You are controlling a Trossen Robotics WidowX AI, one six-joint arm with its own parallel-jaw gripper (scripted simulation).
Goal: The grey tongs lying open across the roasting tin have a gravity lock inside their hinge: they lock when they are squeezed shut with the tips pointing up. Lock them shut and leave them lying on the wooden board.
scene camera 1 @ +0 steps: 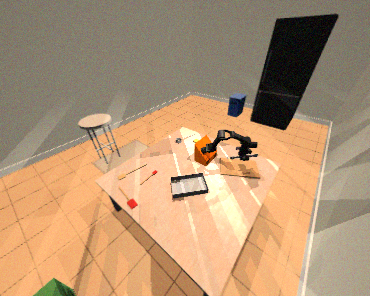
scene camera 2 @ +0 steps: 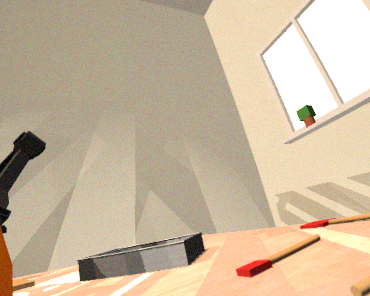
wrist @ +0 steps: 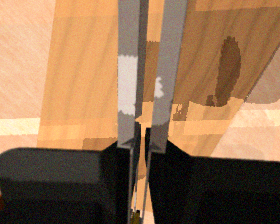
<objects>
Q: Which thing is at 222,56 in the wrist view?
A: A wooden board.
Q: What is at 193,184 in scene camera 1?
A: A roasting tin.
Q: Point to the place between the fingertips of my gripper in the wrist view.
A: At 142,133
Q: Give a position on a roasting tin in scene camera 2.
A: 181,251
</objects>
